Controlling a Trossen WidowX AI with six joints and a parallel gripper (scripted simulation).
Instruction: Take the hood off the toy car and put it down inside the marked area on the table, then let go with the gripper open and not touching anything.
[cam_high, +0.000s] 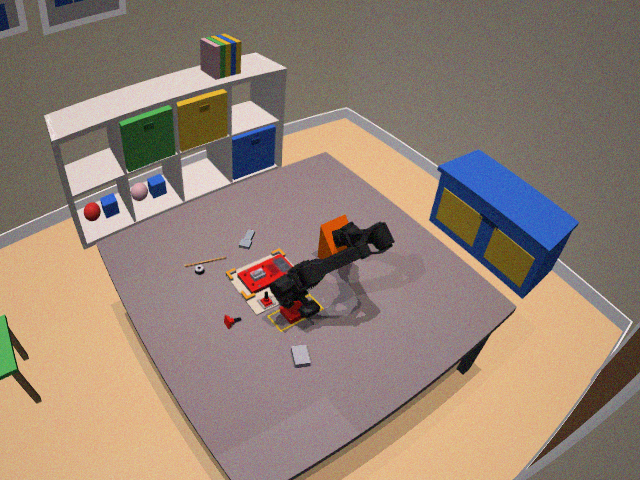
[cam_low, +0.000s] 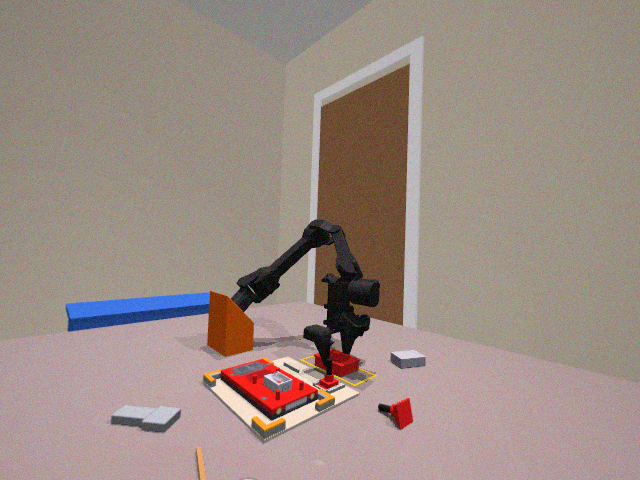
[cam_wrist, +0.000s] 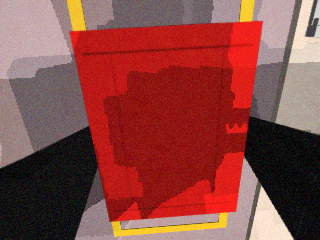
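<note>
My gripper tip is now 1 cm below the hood. Round my gripper tip: wooden stick: 38 cm to the right, 19 cm ahead, 1 cm below.
</note>
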